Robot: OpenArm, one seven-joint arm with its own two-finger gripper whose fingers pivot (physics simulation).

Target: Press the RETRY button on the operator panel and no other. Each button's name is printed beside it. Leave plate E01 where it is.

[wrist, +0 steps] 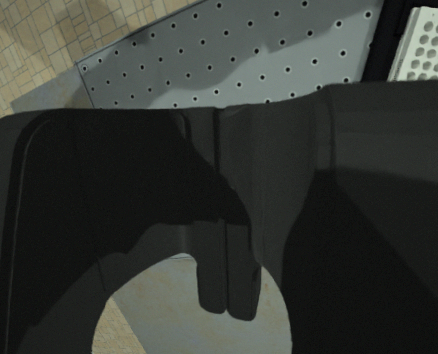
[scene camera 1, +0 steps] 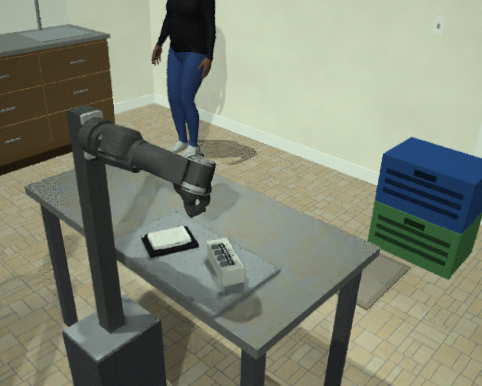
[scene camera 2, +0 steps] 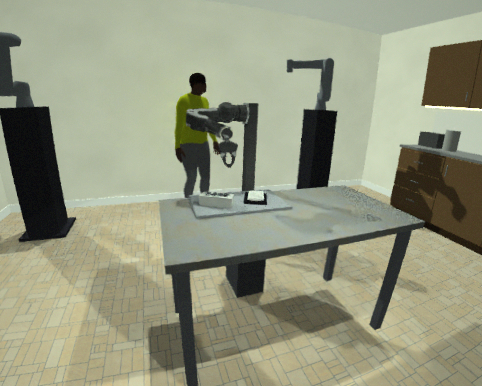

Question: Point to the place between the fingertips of the gripper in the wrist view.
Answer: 235, 209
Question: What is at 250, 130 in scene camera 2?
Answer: An arm column.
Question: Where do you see an arm column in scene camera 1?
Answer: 91, 177
